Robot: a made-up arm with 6 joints.
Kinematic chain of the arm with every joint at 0, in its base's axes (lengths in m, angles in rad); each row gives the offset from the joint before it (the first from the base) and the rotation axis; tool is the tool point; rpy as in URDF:
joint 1: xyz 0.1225 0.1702 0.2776 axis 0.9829 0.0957 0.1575
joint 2: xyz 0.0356 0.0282 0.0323 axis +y
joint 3: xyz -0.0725 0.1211 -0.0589 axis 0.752 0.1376 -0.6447
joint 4: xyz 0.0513 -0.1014 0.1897 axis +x
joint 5: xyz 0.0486 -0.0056 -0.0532 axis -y
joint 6: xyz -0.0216 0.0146 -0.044 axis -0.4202 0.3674 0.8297
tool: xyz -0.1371 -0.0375 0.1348 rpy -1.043 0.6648 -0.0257
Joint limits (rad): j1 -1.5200..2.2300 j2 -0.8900..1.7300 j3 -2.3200..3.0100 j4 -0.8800..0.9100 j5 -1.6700..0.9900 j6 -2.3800..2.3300
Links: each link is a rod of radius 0.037 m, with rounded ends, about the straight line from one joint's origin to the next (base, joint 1, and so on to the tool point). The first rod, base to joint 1, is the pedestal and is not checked.
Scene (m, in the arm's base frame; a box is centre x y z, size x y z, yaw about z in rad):
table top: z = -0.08
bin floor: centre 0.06 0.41 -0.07 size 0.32 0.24 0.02 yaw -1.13
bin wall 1: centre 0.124 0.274 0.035 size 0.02 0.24 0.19 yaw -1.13
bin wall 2: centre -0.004 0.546 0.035 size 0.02 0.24 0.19 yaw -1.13
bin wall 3: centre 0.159 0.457 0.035 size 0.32 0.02 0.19 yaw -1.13
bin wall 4: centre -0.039 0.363 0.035 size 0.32 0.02 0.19 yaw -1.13
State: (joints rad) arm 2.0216 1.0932 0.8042 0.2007 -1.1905 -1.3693
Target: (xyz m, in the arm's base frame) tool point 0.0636 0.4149 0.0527
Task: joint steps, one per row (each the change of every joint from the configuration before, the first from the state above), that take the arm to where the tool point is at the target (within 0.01 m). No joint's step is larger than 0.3 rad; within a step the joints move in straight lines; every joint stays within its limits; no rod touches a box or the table.
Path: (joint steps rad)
1: 0.0417 -0.2198 0.2646 0.1419 0.1523 -0.1392
2: 0.0417 -0.2199 0.2647 0.1418 0.1524 -0.1392
3: 0.0416 -0.2198 0.2646 0.1419 0.1523 -0.1392
4: 0.0417 -0.2199 0.2647 0.1418 0.1523 -0.1392
5: 0.0417 -0.2198 0.2646 0.1419 0.1524 -0.1393
6: 0.0000 -0.1768 -0.0143 -0.2056 -0.2457 0.1512
7: 0.0000 -0.1768 -0.0142 -0.2057 -0.2457 0.1511
8: 0.0000 -0.1768 -0.0143 -0.2056 -0.2456 0.1511
9: 0.0000 -0.1768 -0.0143 -0.2057 -0.2457 0.1511
10: 0.0000 -0.1768 -0.0142 -0.2056 -0.2456 0.1512
11: -0.2876 0.0197 -0.0811 0.2911 -0.0043 0.1603
12: -0.2877 0.0198 -0.0811 0.2911 -0.0043 0.1603
13: -0.2876 0.0197 -0.0810 0.2912 -0.0043 0.1603

